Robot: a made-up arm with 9 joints. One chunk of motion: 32 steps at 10 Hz.
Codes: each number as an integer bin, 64 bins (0 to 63) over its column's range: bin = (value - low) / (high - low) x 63, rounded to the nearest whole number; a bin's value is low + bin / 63 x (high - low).
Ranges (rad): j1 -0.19..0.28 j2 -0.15..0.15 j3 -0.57..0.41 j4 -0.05..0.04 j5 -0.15..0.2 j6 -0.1..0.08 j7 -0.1..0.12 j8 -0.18..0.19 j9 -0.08..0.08
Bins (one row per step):
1: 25 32 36 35 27 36 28 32 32
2: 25 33 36 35 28 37 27 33 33
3: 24 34 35 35 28 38 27 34 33
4: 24 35 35 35 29 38 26 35 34
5: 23 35 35 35 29 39 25 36 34
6: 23 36 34 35 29 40 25 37 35
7: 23 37 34 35 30 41 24 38 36
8: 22 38 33 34 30 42 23 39 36
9: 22 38 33 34 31 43 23 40 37
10: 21 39 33 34 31 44 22 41 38
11: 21 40 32 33 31 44 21 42 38
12: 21 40 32 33 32 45 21 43 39
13: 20 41 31 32 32 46 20 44 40
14: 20 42 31 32 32 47 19 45 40
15: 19 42 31 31 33 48 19 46 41
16: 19 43 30 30 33 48 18 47 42
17: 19 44 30 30 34 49 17 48 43
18: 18 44 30 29 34 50 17 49 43
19: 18 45 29 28 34 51 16 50 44
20: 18 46 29 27 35 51 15 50 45
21: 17 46 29 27 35 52 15 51 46
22: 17 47 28 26 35 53 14 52 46
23: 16 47 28 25 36 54 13 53 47
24: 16 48 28 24 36 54 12 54 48
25: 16 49 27 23 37 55 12 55 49
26: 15 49 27 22 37 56 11 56 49
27: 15 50 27 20 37 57 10 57 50
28: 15 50 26 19 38 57 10 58 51
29: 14 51 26 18 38 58 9 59 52
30: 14 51 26 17 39 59 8 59 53
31: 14 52 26 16 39 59 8 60 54
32: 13 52 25 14 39 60 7 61 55
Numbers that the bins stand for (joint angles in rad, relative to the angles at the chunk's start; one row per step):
1: -0.0035 0.0024 -0.0100 0.0000 0.0000 0.0029 -0.0022 0.0079 0.0013
2: -0.0035 0.0071 -0.0100 0.0000 0.0056 0.0057 -0.0057 0.0138 0.0038
3: -0.0110 0.0119 -0.0256 0.0000 0.0056 0.0086 -0.0057 0.0197 0.0038
4: -0.0110 0.0167 -0.0256 0.0000 0.0111 0.0086 -0.0092 0.0256 0.0063
5: -0.0184 0.0167 -0.0256 0.0000 0.0111 0.0114 -0.0127 0.0314 0.0063
6: -0.0184 0.0214 -0.0411 0.0000 0.0111 0.0143 -0.0127 0.0373 0.0089
7: -0.0184 0.0262 -0.0411 0.0000 0.0167 0.0171 -0.0162 0.0432 0.0114
8: -0.0259 0.0310 -0.0567 -0.0014 0.0167 0.0200 -0.0197 0.0490 0.0114
9: -0.0259 0.0310 -0.0567 -0.0014 0.0222 0.0229 -0.0197 0.0549 0.0140
10: -0.0333 0.0357 -0.0567 -0.0014 0.0222 0.0257 -0.0232 0.0608 0.0165
11: -0.0333 0.0405 -0.0722 -0.0029 0.0222 0.0257 -0.0267 0.0667 0.0165
12: -0.0333 0.0405 -0.0722 -0.0029 0.0278 0.0286 -0.0267 0.0725 0.0190
13: -0.0408 0.0452 -0.0878 -0.0043 0.0278 0.0314 -0.0302 0.0784 0.0216
14: -0.0408 0.0500 -0.0878 -0.0043 0.0278 0.0343 -0.0337 0.0843 0.0216
15: -0.0483 0.0500 -0.0878 -0.0057 0.0333 0.0371 -0.0337 0.0902 0.0241
16: -0.0483 0.0548 -0.1033 -0.0071 0.0333 0.0371 -0.0371 0.0960 0.0267
17: -0.0483 0.0595 -0.1033 -0.0071 0.0389 0.0400 -0.0406 0.1019 0.0292
18: -0.0557 0.0595 -0.1033 -0.0086 0.0389 0.0429 -0.0406 0.1078 0.0292
19: -0.0557 0.0643 -0.1189 -0.0100 0.0389 0.0457 -0.0441 0.1137 0.0317
20: -0.0557 0.0690 -0.1189 -0.0114 0.0444 0.0457 -0.0476 0.1137 0.0343
21: -0.0632 0.0690 -0.1189 -0.0114 0.0444 0.0486 -0.0476 0.1195 0.0368
22: -0.0632 0.0738 -0.1344 -0.0129 0.0444 0.0514 -0.0511 0.1254 0.0368
23: -0.0706 0.0738 -0.1344 -0.0143 0.0500 0.0543 -0.0546 0.1313 0.0394
24: -0.0706 0.0786 -0.1344 -0.0157 0.0500 0.0543 -0.0581 0.1371 0.0419
25: -0.0706 0.0833 -0.1500 -0.0171 0.0556 0.0571 -0.0581 0.1430 0.0444
26: -0.0781 0.0833 -0.1500 -0.0186 0.0556 0.0600 -0.0616 0.1489 0.0444
27: -0.0781 0.0881 -0.1500 -0.0214 0.0556 0.0629 -0.0651 0.1548 0.0470
28: -0.0781 0.0881 -0.1656 -0.0229 0.0611 0.0629 -0.0651 0.1606 0.0495
29: -0.0856 0.0929 -0.1656 -0.0243 0.0611 0.0657 -0.0686 0.1665 0.0521
30: -0.0856 0.0929 -0.1656 -0.0257 0.0667 0.0686 -0.0721 0.1665 0.0546
31: -0.0856 0.0976 -0.1656 -0.0271 0.0667 0.0686 -0.0721 0.1724 0.0571
32: -0.0930 0.0976 -0.1811 -0.0300 0.0667 0.0714 -0.0756 0.1783 0.0597

